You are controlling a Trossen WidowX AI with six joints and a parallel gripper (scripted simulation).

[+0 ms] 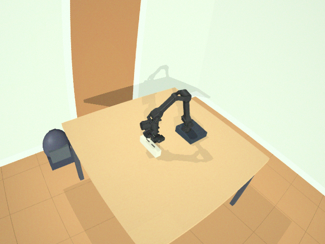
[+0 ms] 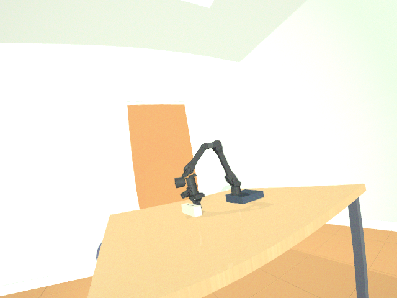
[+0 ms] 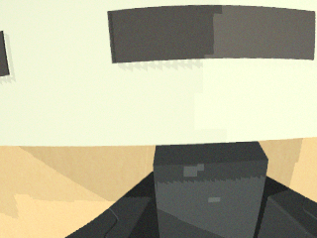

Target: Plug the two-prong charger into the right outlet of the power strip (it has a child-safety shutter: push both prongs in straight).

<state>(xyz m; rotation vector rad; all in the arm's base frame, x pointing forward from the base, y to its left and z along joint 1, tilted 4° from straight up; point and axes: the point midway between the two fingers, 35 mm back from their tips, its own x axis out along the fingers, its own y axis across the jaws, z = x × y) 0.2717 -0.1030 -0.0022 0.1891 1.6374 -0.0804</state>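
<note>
The black two-prong charger lies 2 cm ahead of my gripper tip and 1 cm above it.
</note>
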